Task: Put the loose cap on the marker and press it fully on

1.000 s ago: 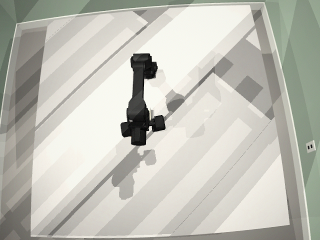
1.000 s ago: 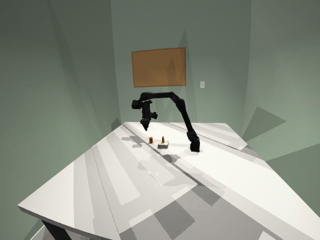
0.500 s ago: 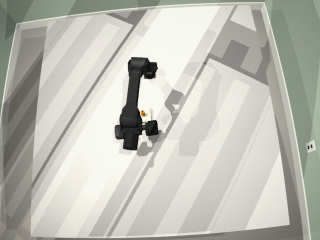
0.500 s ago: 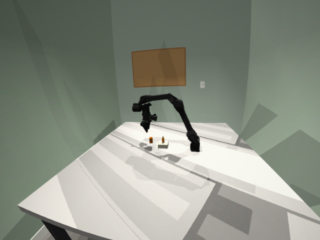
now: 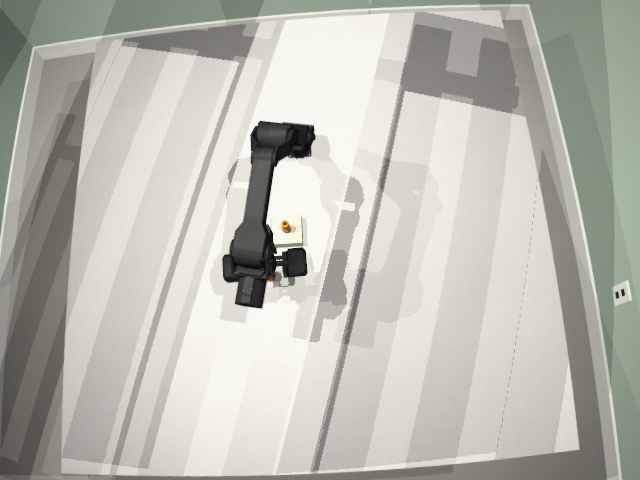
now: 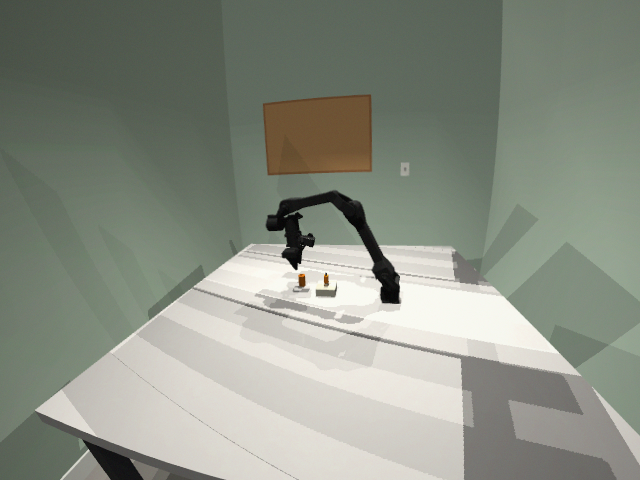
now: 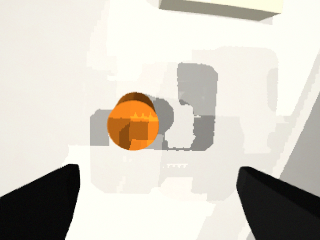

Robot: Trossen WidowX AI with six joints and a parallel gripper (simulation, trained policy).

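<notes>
The orange cap lies 10 mm behind my gripper tip, 10 mm to the right of it and 70 mm below it. The rest, counted from my gripper tip: pale holder block (120 mm behind, 40 mm to the left, 70 mm below).
</notes>
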